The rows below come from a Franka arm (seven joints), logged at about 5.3 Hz.
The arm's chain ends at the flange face. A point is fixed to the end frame.
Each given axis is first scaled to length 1.
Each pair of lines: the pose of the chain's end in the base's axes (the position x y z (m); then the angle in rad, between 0 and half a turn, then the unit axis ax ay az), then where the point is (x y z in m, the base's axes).
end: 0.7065 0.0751 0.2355 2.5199 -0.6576 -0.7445 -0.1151
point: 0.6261 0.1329 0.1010
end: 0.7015 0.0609 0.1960 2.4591 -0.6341 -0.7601 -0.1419
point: 0.6186 0.1267 0.0669
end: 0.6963 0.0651 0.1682 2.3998 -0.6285 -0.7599 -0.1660
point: 0.6112 0.1401 0.0456
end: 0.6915 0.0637 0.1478 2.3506 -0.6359 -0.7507 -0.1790
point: 0.6042 0.1458 0.0315
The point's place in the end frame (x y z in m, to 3 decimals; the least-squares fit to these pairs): -0.027 -0.035 0.161
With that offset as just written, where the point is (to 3 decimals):
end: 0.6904 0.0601 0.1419 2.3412 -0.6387 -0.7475 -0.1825
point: 0.603 0.144 0.027
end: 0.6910 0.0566 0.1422 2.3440 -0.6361 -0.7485 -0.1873
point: 0.605 0.141 0.027
